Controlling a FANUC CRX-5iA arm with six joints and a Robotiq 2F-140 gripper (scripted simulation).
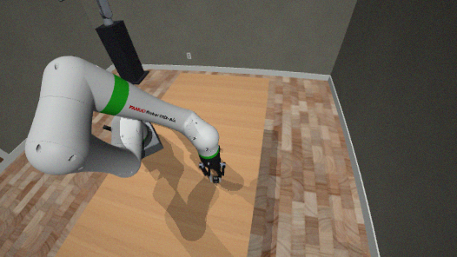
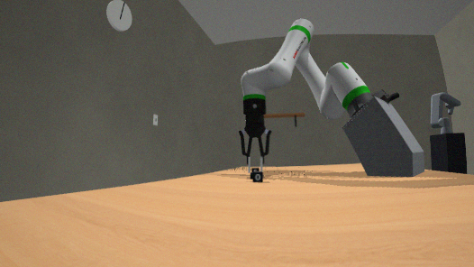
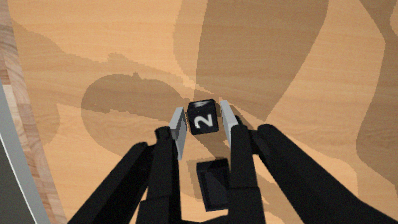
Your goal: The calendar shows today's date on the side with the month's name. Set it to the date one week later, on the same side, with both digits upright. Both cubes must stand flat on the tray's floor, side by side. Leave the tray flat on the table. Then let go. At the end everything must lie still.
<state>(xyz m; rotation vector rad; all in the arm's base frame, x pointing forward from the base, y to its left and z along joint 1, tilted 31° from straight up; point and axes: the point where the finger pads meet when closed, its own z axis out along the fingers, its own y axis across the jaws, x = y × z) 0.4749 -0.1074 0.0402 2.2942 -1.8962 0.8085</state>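
My hand is 3 cm above the black calendar cube. The rest, counted from my hand: black cube (3 cm behind, 21 cm to the left, 3 cm below); then black tray (1 cm behind, 11 cm to the left, 3 cm below).
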